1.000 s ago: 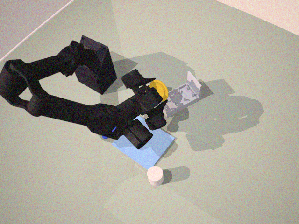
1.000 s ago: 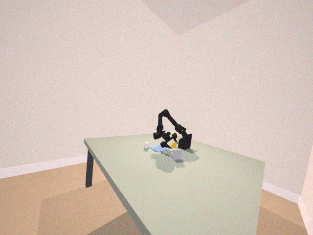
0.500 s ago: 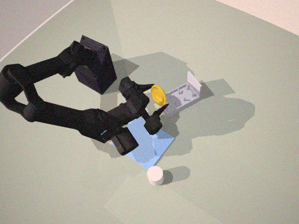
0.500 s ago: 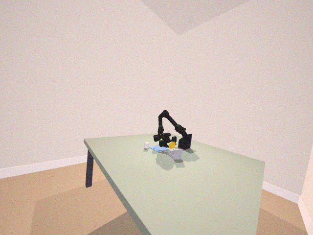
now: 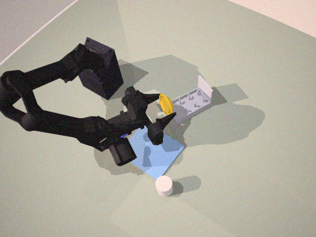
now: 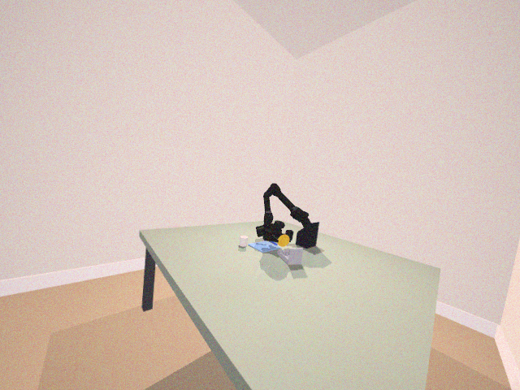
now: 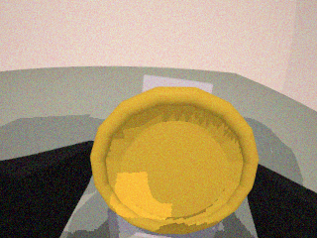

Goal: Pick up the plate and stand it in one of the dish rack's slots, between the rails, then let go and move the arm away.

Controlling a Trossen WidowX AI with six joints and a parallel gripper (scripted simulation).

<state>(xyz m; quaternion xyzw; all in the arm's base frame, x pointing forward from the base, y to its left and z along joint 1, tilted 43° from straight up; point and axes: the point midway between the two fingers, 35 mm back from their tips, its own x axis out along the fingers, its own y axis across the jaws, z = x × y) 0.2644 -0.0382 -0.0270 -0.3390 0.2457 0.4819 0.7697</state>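
Right now the grey dish rack is 3 cm ahead of my gripper tip, 6 cm to the left of it and 5 cm below it. The rest, counted from my gripper tip: white cup 12 cm ahead, 20 cm to the right, 4 cm below; blue spoon 9 cm behind, 16 cm to the right, 7 cm below; yellow plate 1 cm to the right.
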